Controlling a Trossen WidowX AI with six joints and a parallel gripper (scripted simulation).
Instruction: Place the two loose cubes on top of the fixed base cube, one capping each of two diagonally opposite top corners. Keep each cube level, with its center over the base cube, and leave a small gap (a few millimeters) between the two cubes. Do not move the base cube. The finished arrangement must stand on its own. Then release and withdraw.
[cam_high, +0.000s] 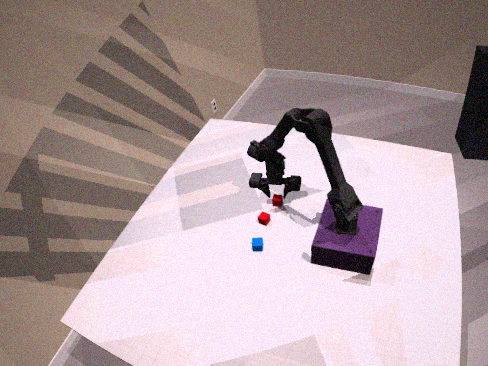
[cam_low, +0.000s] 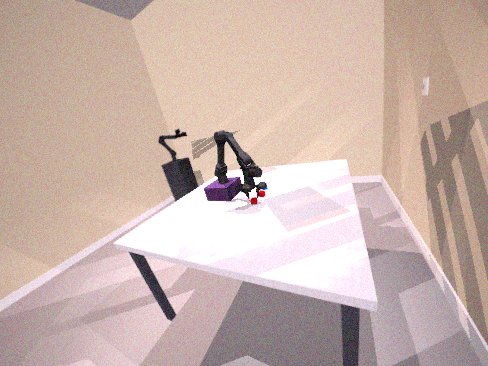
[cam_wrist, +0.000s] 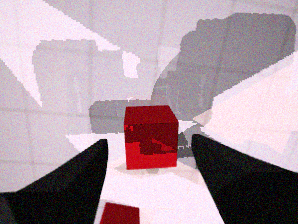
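My gripper tip is 3 cm short of the blue cube, 22 cm to the right of it and 1 cm above it. Also, from my gripper tip: red cube (3 cm ahead, 10 cm to the left, 1 cm below).
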